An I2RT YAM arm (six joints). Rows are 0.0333 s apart.
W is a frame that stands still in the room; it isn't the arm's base.
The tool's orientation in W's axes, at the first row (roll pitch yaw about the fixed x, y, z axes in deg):
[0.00 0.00 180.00]
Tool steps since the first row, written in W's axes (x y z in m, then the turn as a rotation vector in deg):
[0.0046 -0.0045 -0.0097 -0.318 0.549 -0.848]
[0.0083 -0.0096 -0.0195 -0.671 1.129 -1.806]
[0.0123 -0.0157 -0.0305 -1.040 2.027 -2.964]
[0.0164 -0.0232 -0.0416 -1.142 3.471 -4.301]
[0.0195 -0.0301 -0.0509 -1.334 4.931 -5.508]
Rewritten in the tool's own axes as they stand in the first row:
[-0.0046 0.0045 -0.0097 0.318 -0.549 -0.848]
[-0.0083 0.0096 -0.0195 0.671 -1.129 -1.806]
[-0.0123 0.0157 -0.0305 1.040 -2.027 -2.964]
[-0.0164 0.0232 -0.0416 1.142 -3.471 -4.301]
[-0.0195 0.0301 -0.0509 1.334 -4.931 -5.508]

